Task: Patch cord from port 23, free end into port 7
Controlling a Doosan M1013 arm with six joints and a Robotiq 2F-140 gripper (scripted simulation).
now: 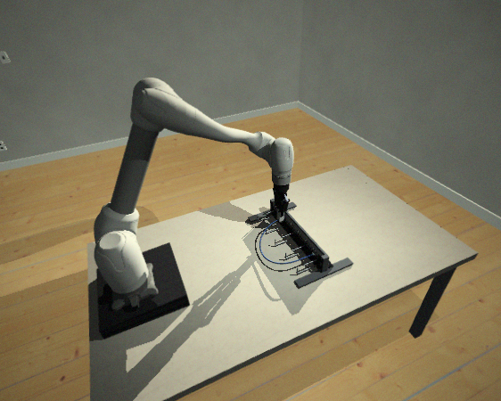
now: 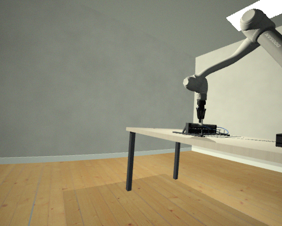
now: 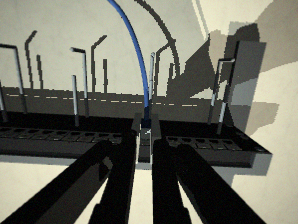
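My hand is 3 cm above the cord plug and 1 cm short of it.
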